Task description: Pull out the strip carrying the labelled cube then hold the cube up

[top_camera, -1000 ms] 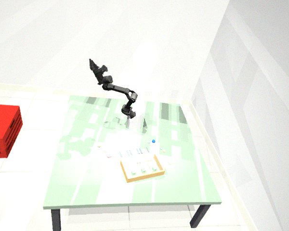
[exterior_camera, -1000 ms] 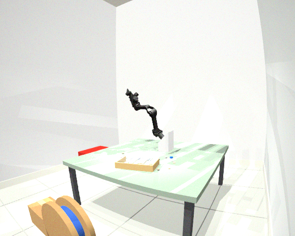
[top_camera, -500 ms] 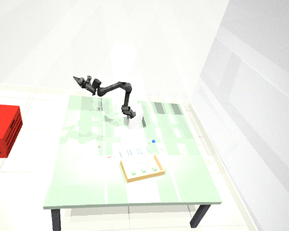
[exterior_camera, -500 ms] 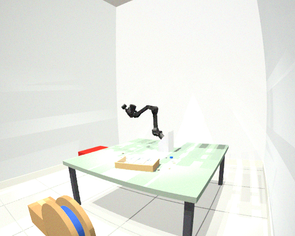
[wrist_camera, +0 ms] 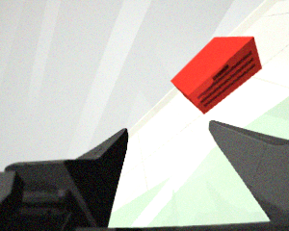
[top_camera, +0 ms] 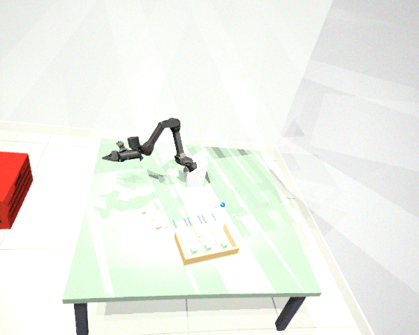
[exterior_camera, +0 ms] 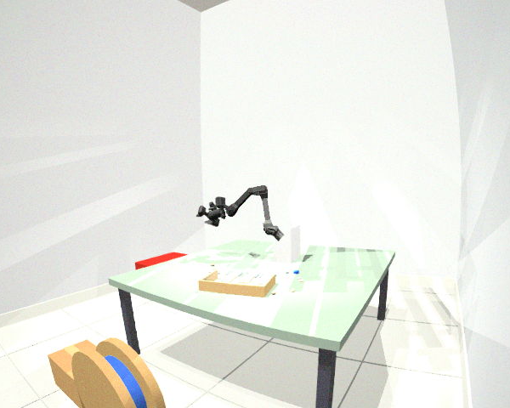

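Right now my gripper tip is 320 mm to the right of the pink block, 320 mm short of it and 240 mm above it. Also, from my gripper tip: blue piece (760 mm to the left, 240 mm below, 130 mm ahead).
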